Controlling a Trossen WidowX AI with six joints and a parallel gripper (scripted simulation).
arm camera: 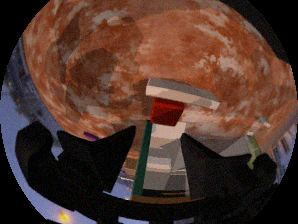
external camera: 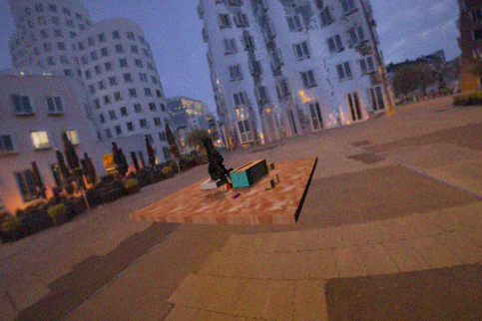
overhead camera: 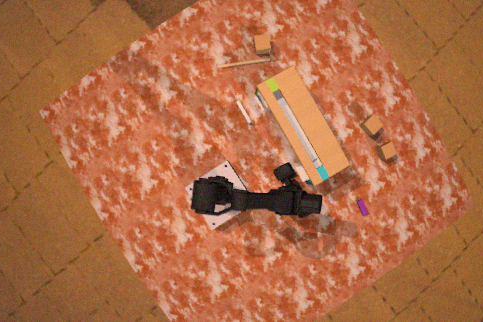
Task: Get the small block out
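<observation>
The small red block lies 3 cm below my gripper tip and 2 cm behind it. The rest, counted from my gripper tip: thin wooden stick 48 cm to the left, 7 cm ahead, 4 cm below; then box 17 cm to the left, 7 cm ahead, 2 cm above.
</observation>
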